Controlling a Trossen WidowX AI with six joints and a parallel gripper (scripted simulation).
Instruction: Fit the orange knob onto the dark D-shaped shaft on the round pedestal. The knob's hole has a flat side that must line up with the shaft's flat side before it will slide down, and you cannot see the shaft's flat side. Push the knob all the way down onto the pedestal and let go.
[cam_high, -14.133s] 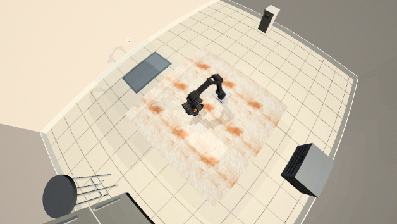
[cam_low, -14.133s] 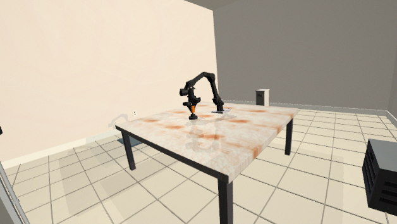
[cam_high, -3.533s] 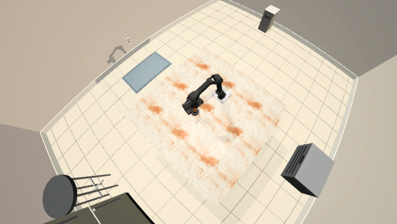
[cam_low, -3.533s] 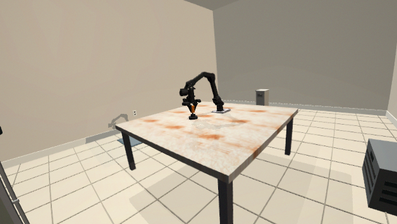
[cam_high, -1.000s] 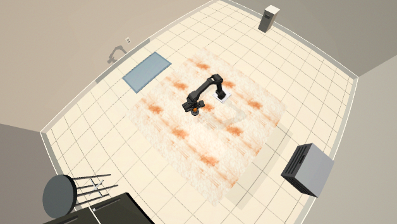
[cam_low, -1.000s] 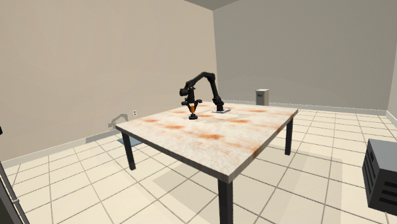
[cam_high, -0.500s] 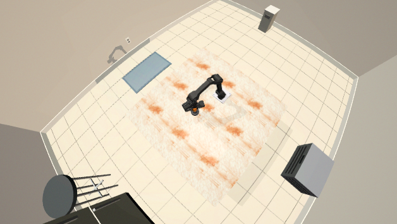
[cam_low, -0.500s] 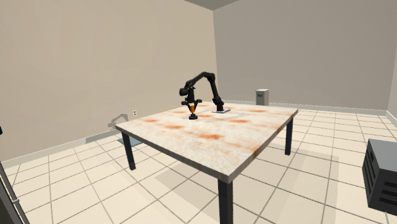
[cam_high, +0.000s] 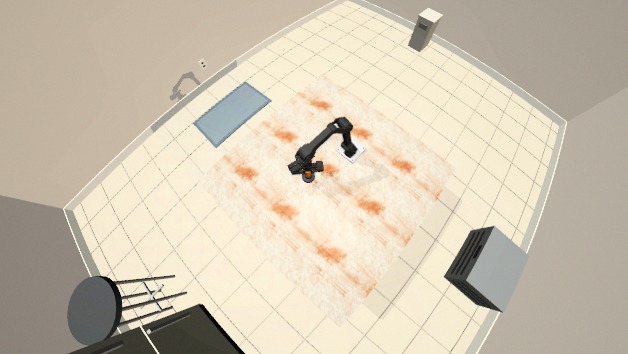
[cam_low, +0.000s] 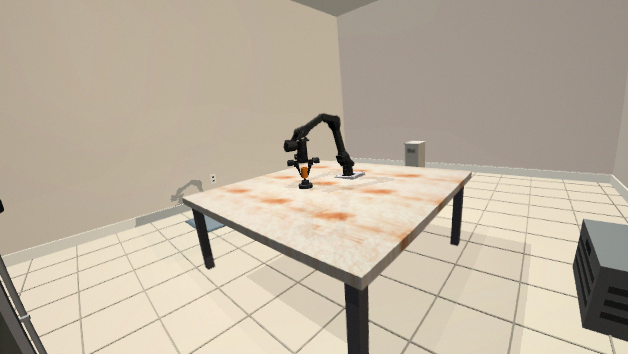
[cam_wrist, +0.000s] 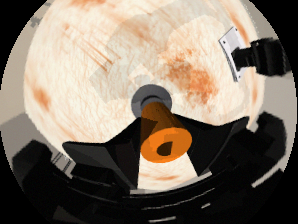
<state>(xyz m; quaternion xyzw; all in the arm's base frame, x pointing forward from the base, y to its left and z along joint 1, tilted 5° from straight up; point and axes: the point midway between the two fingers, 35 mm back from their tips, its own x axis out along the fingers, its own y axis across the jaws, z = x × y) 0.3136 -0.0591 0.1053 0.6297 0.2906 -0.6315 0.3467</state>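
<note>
My gripper tip is now 2 cm below the orange knob. From my gripper tip the other things lie so: dark round pedestal: 4 cm below.
</note>
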